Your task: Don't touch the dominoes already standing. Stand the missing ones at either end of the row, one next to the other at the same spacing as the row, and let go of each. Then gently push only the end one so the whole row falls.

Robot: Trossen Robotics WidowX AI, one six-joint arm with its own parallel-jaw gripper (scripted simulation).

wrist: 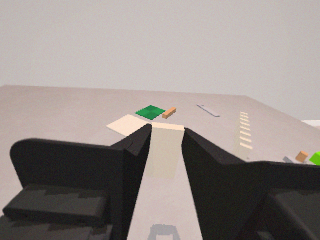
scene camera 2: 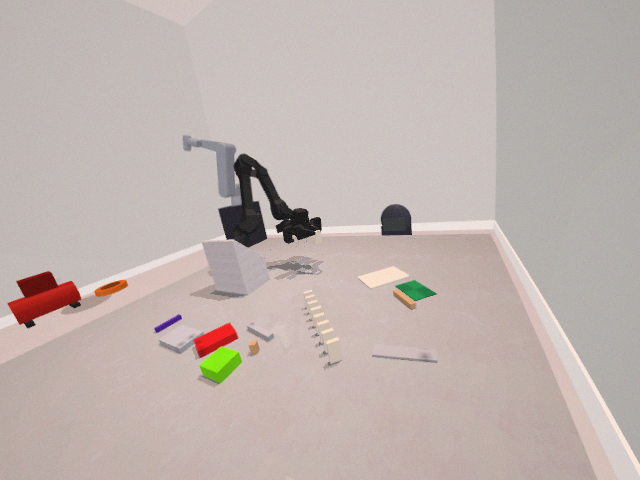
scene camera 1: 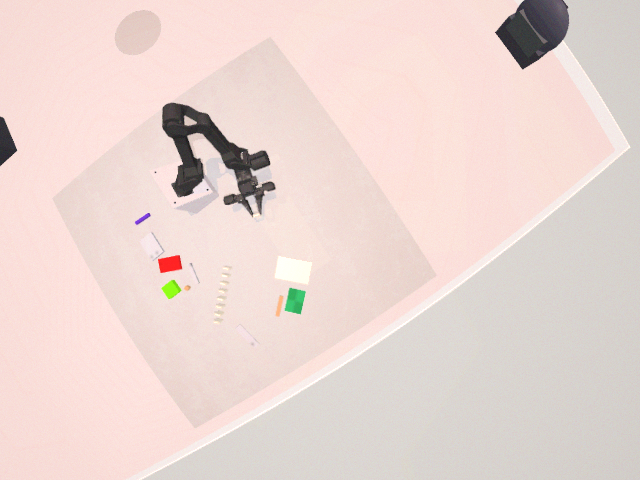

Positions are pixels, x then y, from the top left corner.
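My gripper visible in the wrist view (pixel 166 130), also in scene camera 1 and scene camera 2. Same spot on my gripper: (scene camera 1: pixel 259 195) and (scene camera 2: pixel 312 221).
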